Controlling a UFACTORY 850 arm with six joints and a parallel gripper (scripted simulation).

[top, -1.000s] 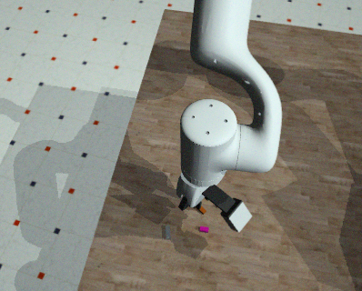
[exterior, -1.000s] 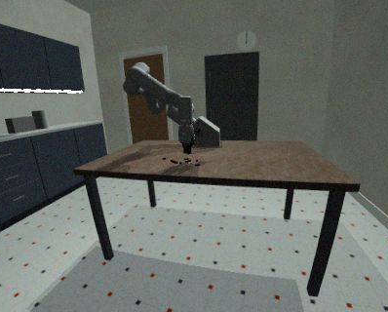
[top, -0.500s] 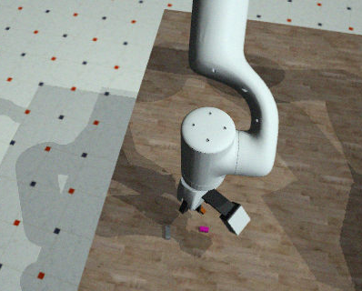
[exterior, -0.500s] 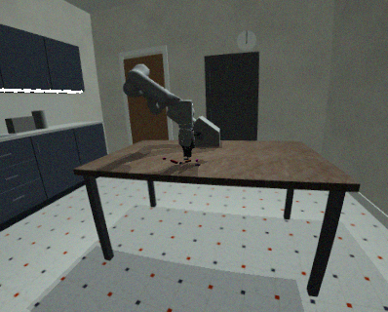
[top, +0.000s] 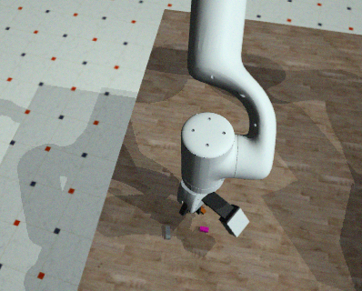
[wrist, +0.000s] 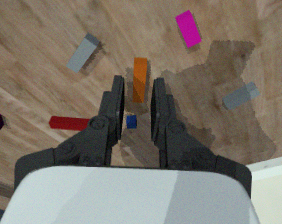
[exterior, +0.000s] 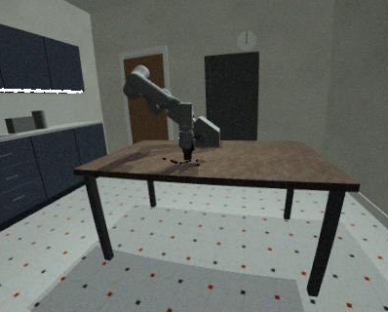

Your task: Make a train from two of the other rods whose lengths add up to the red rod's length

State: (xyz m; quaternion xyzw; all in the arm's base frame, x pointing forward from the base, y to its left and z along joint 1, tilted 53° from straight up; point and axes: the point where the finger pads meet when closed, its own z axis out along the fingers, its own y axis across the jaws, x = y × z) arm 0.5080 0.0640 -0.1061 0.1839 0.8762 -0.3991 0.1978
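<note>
My hand is 3 cm above the orange rod. From my hand the other things lie so: blue rod: 4 cm ahead, 3 cm to the right, 3 cm below; red rod: 3 cm ahead, 8 cm to the right, 3 cm below; grey rod: 6 cm ahead, 8 cm to the left, 3 cm below.
</note>
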